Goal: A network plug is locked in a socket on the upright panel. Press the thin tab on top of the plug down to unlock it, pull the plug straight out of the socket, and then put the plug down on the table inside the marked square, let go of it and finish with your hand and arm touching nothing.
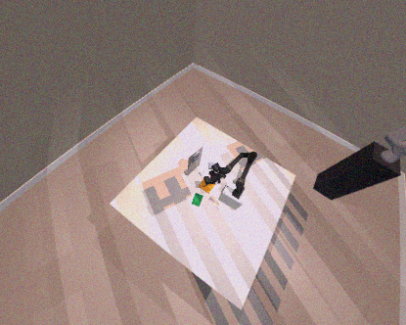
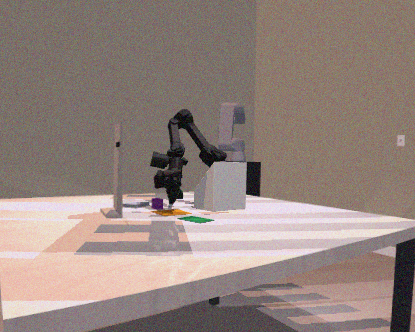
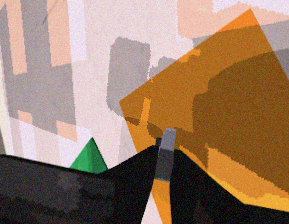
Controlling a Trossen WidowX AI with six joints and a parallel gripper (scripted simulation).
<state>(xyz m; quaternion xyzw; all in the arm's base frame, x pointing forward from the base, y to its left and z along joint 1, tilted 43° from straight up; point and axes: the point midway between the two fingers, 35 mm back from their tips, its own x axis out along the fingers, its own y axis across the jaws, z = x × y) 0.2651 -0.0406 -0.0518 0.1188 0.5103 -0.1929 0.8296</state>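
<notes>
Right now the orange square is 30 mm below my gripper tip. The rest, counted from my gripper tip: grey patch 60 mm ahead, 220 mm to the right, 20 mm below; network plug right at my gripper tip; green patch 20 mm behind, 160 mm to the left, 30 mm below.
</notes>
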